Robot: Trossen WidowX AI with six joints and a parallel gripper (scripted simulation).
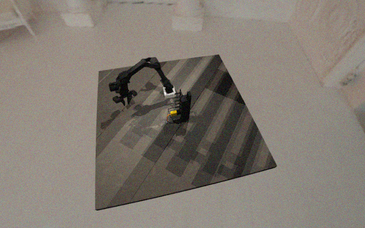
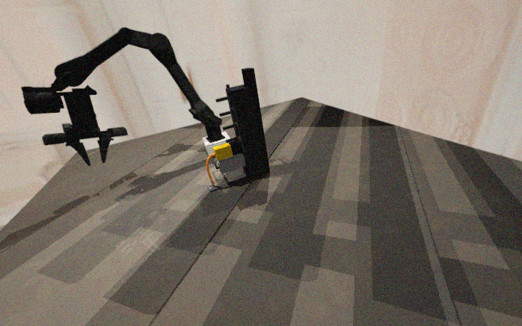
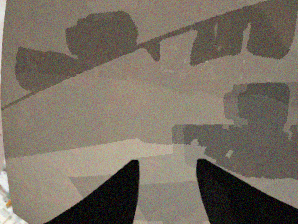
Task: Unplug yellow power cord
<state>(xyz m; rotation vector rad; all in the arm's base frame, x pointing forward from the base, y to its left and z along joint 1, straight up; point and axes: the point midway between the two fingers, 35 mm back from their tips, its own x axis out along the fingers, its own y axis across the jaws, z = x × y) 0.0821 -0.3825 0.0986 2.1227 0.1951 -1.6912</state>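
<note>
Now: the yellow plug 35 cm to the left of my gripper tip and 20 cm ahead of it.
</note>
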